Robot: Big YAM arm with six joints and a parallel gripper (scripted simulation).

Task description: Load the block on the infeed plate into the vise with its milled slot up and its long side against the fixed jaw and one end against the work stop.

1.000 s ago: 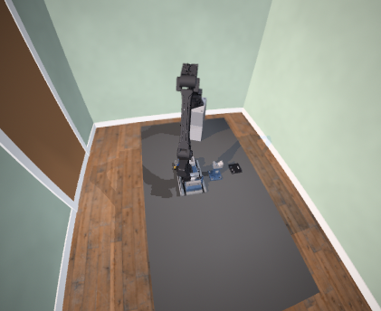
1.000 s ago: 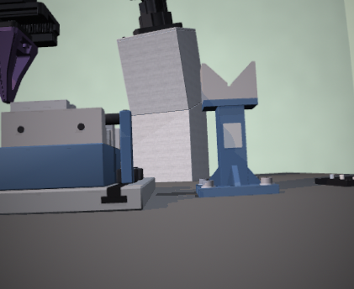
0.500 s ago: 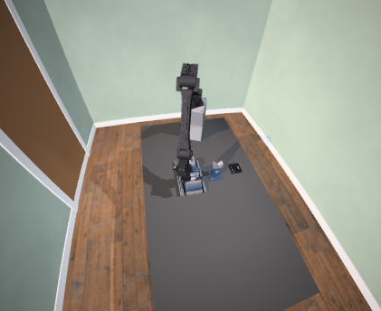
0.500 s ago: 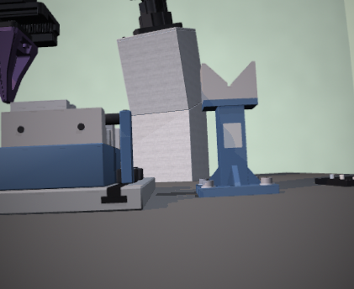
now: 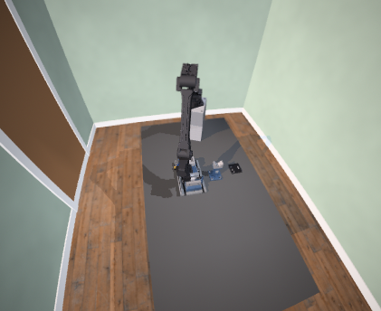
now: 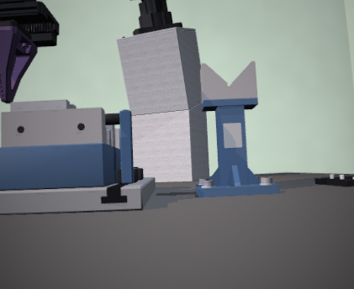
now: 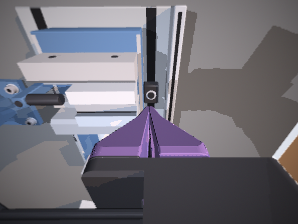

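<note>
My hand is 4 cm to the right of the part, 2 cm above it and 1 cm short of it. The rest, counted from my hand: dark work stop rod (11 cm to the left, 3 cm below, 2 cm ahead); moving jaw (7 cm to the left, 4 cm below, 2 cm behind); fixed jaw (6 cm to the left, 4 cm below, 4 cm ahead).
</note>
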